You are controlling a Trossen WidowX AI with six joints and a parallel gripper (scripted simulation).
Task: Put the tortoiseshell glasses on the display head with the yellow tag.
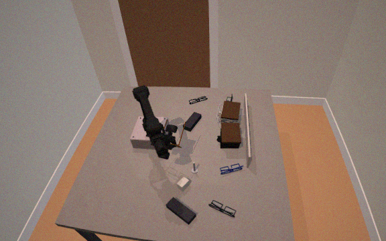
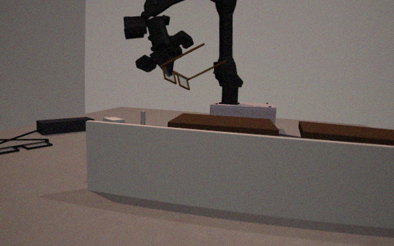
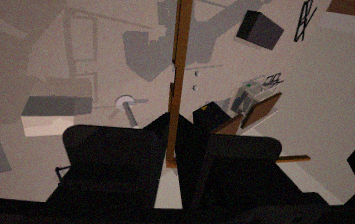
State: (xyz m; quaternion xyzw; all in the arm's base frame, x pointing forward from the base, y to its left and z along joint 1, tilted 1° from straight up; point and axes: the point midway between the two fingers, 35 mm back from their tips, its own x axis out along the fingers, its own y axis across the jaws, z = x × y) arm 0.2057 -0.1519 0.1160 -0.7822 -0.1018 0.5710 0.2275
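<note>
Right now the glasses is 30 mm behind my gripper tip, 50 mm to the left of it and 30 mm above it. Round my gripper tip: brown display head: 260 mm ahead, 230 mm to the left, 130 mm below; white cube: 70 mm ahead, 150 mm to the right, 160 mm below; white peg: 110 mm ahead, 30 mm to the right, 160 mm below.
</note>
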